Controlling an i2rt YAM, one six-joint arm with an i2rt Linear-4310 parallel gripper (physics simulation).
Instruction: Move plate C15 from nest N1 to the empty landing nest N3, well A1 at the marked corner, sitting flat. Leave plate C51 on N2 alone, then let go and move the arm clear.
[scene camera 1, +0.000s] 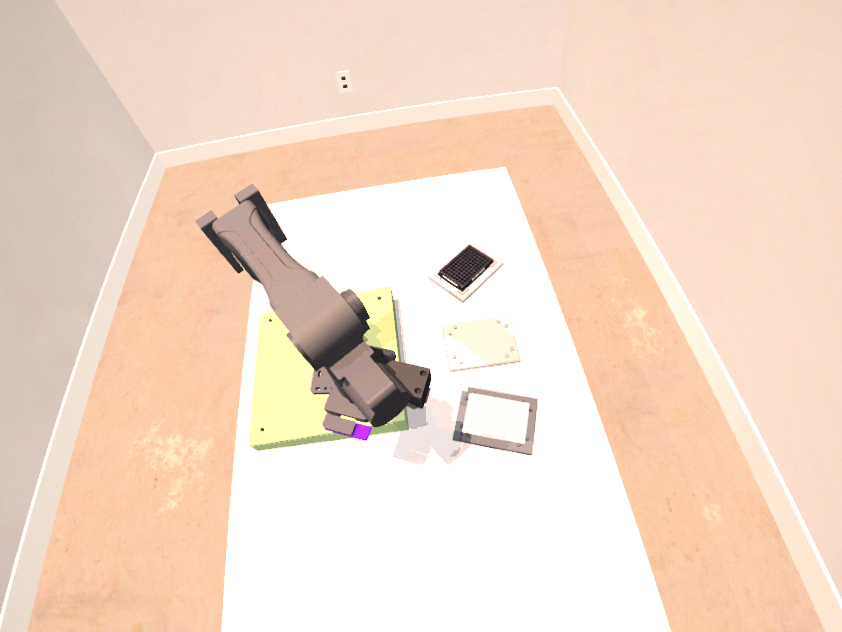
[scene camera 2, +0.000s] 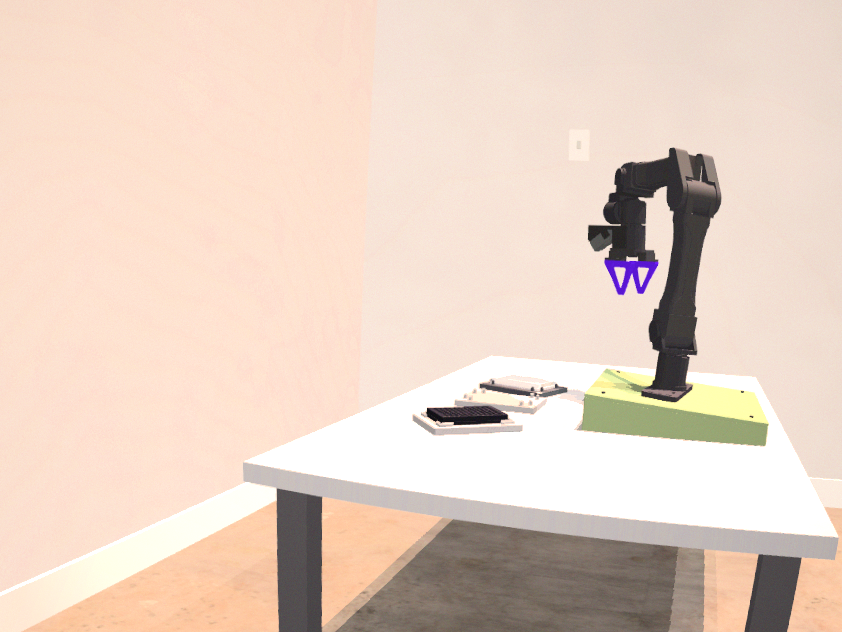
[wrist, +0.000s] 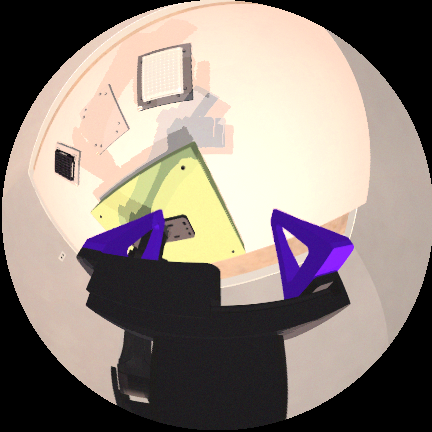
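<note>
A white plate (scene camera 1: 496, 418) (scene camera 2: 522, 383) (wrist: 162, 74) sits on a dark grey nest (scene camera 1: 532, 428) (scene camera 2: 557, 389) (wrist: 188, 77). A black plate (scene camera 1: 465, 266) (scene camera 2: 467, 414) (wrist: 63, 163) sits on a white nest (scene camera 1: 463, 294) (scene camera 2: 476, 428) (wrist: 77, 167). Between them an empty pale nest (scene camera 1: 480, 343) (scene camera 2: 499, 402) (wrist: 104, 120) shows its corner pegs. I cannot read which plate is C15 or C51, or the A1 marks. My gripper (scene camera 2: 631, 293) (wrist: 217, 214) is open and empty, high above the table and away from the nests; the arm largely hides it in scene camera 1.
The arm stands on a thick yellow-green base block (scene camera 1: 278, 387) (scene camera 2: 673, 425) (wrist: 210, 215) beside the row of nests. The white table (scene camera 1: 421, 544) (scene camera 2: 544, 483) (wrist: 300, 125) carries the block and nests. Arm shadows fall near the dark nest.
</note>
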